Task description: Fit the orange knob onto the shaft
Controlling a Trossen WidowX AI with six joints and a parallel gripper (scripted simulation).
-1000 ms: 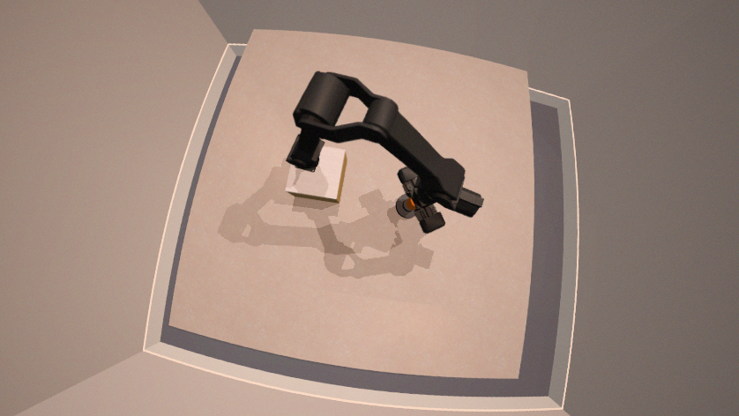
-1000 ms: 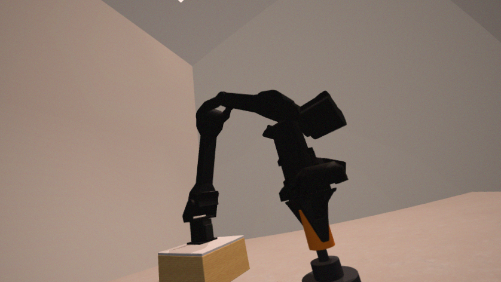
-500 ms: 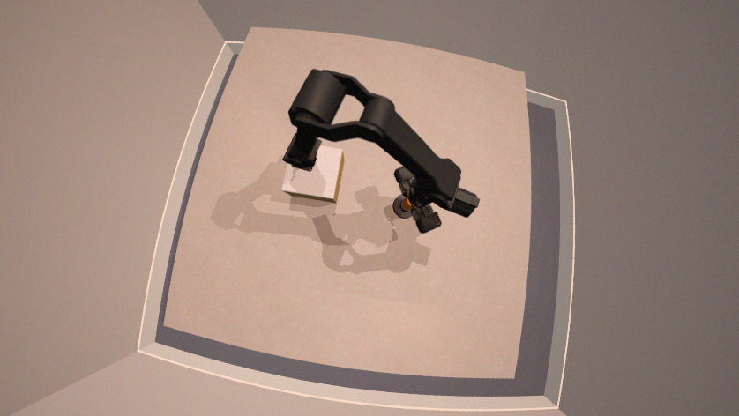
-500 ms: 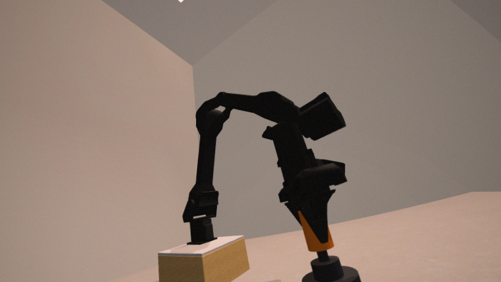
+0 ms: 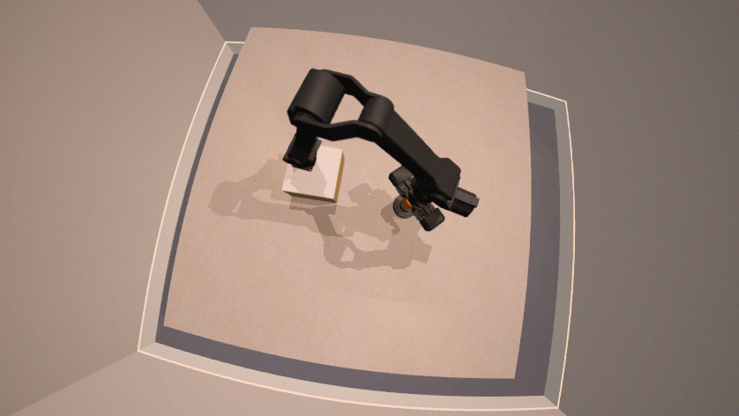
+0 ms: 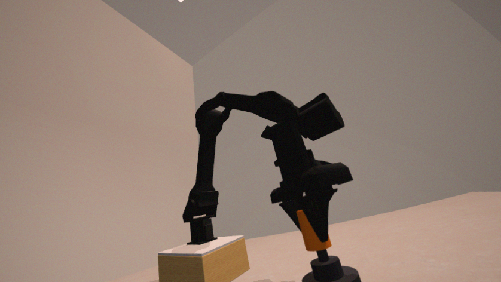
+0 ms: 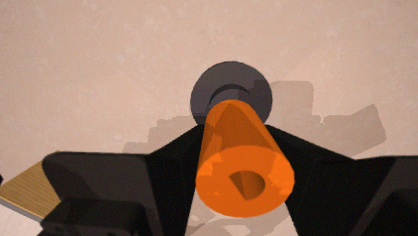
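The round dark pedestal lies 4 cm below my gripper tip. Round my gripper tip: orange knob 2 cm above.
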